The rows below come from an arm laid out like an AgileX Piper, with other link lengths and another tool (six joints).
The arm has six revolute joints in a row. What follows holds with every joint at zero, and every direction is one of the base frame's.
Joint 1 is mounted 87.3 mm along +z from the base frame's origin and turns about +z.
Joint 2 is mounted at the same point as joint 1 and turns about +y.
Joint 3 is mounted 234.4 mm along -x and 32.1 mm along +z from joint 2 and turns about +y.
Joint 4 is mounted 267.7 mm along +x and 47.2 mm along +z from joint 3 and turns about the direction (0.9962, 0, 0.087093).
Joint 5 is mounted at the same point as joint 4 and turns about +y.
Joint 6 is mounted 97.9 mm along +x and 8.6 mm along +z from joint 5 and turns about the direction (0.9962, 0, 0.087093).
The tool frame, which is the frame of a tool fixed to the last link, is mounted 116.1 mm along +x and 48 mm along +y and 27.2 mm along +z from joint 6; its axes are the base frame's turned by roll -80.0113, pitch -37.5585 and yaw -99.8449 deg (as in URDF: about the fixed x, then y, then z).
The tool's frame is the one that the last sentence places.
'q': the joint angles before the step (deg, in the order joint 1, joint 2, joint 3, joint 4, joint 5, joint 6). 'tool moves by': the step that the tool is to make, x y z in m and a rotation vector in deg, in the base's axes. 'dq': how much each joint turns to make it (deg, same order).
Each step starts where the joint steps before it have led.
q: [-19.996 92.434 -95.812 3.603 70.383 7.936]
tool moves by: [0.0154 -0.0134 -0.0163 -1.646 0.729 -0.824]
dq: [0.000 4.045 -1.714 -2.072 -2.233 0.527]
